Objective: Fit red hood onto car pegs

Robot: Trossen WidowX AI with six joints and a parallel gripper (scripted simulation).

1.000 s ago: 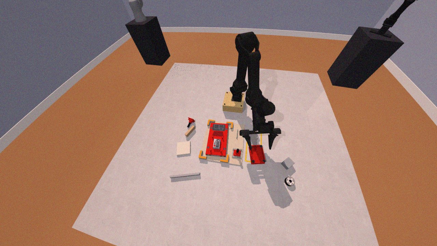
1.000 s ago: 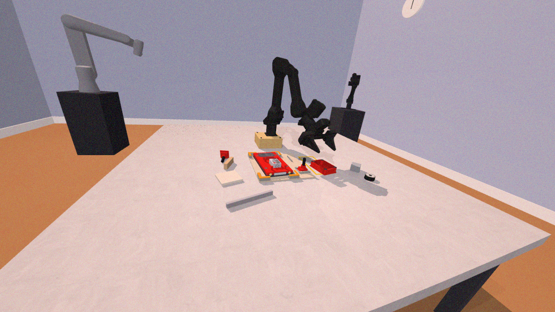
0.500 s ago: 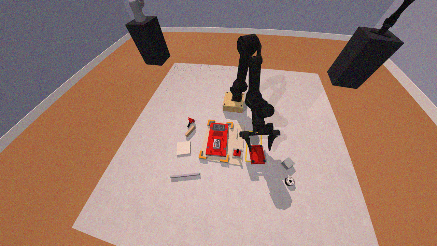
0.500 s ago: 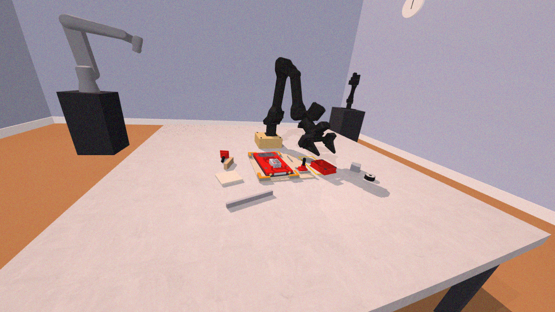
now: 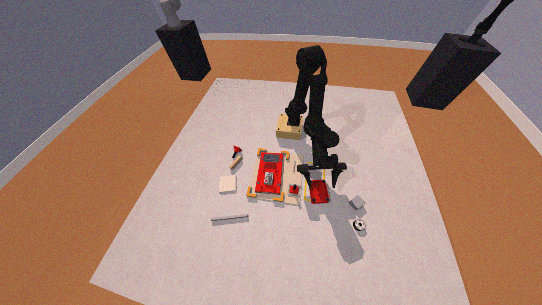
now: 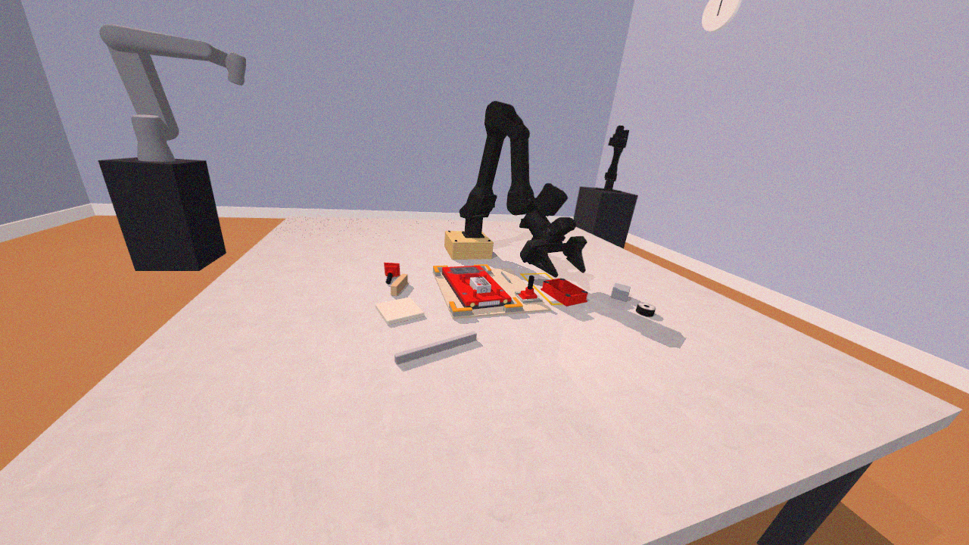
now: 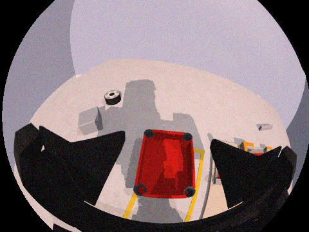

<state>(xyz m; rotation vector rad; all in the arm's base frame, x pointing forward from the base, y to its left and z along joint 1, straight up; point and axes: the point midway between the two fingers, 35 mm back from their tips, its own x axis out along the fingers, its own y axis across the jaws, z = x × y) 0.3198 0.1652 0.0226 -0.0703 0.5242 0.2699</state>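
Now: gripper tip 1 cm past the red hood and 5 cm above it. From my gripper tip the other things lie so: grey block: 1 cm ahead, 15 cm to the left, 5 cm below; black-and-white wheel: 9 cm ahead, 16 cm to the left, 5 cm below; grey engine block: 1 cm behind, 22 cm to the right, 4 cm below.
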